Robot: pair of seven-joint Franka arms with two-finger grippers.
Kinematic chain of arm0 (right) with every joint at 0, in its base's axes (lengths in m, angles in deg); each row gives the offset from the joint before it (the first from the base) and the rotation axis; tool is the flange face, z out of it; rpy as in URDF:
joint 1: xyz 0 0 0.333 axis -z
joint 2: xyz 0 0 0 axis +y
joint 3: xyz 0 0 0.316 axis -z
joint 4: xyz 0.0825 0 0 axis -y
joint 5: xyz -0.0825 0 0.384 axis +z
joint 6: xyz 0 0 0 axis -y
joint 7: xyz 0.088 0 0 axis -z
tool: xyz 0 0 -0.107 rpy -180 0 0
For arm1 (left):
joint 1: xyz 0 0 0.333 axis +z
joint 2: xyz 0 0 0 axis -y
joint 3: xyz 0 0 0.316 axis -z
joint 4: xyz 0.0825 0 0 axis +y
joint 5: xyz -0.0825 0 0.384 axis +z
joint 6: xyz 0 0 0 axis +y
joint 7: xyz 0.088 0 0 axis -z
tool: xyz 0 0 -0.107 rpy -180 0 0
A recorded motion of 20 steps. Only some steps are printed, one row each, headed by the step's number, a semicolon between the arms.
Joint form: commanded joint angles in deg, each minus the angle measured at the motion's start. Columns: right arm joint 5, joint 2, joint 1, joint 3, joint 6, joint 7, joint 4; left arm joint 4, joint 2, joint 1, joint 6, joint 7, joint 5, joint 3.
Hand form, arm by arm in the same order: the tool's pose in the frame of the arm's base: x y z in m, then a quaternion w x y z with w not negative. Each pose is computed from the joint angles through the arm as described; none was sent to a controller.
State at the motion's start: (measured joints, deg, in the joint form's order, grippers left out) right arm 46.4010 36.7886 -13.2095 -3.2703 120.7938 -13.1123 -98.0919; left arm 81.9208 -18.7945 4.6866 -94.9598 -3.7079 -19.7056 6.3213
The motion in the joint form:
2: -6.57 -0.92 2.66 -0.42 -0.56 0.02 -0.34; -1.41 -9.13 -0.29 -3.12 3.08 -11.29 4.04
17: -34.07 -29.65 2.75 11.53 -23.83 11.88 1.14; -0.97 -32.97 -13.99 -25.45 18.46 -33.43 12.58
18: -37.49 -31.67 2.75 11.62 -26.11 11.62 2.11; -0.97 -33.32 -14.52 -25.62 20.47 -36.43 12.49
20: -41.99 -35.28 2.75 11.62 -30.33 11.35 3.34; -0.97 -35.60 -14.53 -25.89 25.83 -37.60 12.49
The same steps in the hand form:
2: 0.6254 0.1869 0.2163 0.28827 -0.94992 -0.01528 0.11966; 0.6765 -0.0968 0.4304 0.29612 0.94961 0.02243 -0.10027
17: 0.5866 0.0467 0.5082 0.09619 -0.99339 -0.01020 0.06185; 0.6411 -0.3326 0.1890 0.46666 0.87245 -0.02221 -0.14341
18: 0.5775 0.0396 0.5327 0.07019 -0.99577 -0.02060 0.05566; 0.6387 -0.3388 0.1863 0.48442 0.86333 -0.02134 -0.13982
20: 0.5575 0.0297 0.5719 0.03636 -0.99757 -0.03140 0.05049; 0.6333 -0.3380 0.1598 0.49440 0.85800 -0.04359 -0.13232

